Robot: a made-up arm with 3 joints. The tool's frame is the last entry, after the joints. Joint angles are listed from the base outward. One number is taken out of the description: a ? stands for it. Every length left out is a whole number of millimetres.
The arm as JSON. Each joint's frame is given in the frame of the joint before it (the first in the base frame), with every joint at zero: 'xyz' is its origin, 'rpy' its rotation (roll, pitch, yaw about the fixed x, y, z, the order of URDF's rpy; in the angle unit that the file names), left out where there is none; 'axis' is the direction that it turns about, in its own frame. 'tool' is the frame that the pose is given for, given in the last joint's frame.
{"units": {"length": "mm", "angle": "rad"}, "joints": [
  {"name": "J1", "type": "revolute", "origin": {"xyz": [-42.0, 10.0, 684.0], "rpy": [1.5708, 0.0, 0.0]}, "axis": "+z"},
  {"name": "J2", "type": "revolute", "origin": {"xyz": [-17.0, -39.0, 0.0], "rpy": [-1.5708, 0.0, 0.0]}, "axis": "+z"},
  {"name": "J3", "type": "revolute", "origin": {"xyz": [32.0, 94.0, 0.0], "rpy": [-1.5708, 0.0, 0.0]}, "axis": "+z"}
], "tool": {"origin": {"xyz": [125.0, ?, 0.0], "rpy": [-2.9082, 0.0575, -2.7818]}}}
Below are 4 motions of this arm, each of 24 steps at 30 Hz.
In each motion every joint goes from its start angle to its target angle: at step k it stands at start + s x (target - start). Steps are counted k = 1, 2, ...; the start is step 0. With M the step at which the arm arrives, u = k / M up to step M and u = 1 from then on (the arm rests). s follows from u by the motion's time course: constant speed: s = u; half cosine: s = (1 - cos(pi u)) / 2; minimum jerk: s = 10 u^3 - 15 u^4 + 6 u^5.
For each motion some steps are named. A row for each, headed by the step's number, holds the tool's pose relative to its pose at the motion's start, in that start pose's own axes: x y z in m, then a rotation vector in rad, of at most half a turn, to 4 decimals.
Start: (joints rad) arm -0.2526 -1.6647 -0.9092
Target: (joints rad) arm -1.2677 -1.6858 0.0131
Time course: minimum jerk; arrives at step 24
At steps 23, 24:
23: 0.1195 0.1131 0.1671 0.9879 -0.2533 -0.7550
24: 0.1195 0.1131 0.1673 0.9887 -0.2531 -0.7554

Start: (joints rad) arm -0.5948 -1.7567 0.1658
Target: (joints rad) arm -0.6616 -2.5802 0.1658
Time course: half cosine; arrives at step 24
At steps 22, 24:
22: -0.0156 0.0126 0.1386 -0.3547 0.7218 -0.1119
24: -0.0150 0.0131 0.1410 -0.3610 0.7343 -0.1134

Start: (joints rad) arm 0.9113 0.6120 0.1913
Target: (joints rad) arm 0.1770 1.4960 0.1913
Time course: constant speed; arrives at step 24
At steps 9, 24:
9: 0.0749 0.0150 -0.0787 -0.0042 -0.4175 -0.1034
24: 0.2393 -0.0260 -0.1418 -0.1413 -1.1191 -0.1111

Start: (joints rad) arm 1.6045 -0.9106 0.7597
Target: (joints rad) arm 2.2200 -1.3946 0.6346
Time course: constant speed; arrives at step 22
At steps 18, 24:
18: 0.0074 -0.1464 -0.0282 -0.5398 -0.1232 0.3961
24: 0.0176 -0.1753 -0.0274 -0.6669 -0.1629 0.4609

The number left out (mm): 154.0
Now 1 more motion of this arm.
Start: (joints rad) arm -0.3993 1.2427 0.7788
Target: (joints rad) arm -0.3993 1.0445 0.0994
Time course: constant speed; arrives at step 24
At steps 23, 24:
23: -0.0304 -0.1276 0.0604 -0.1029 0.2810 0.6076
24: -0.0297 -0.1329 0.0639 -0.1056 0.2954 0.6332

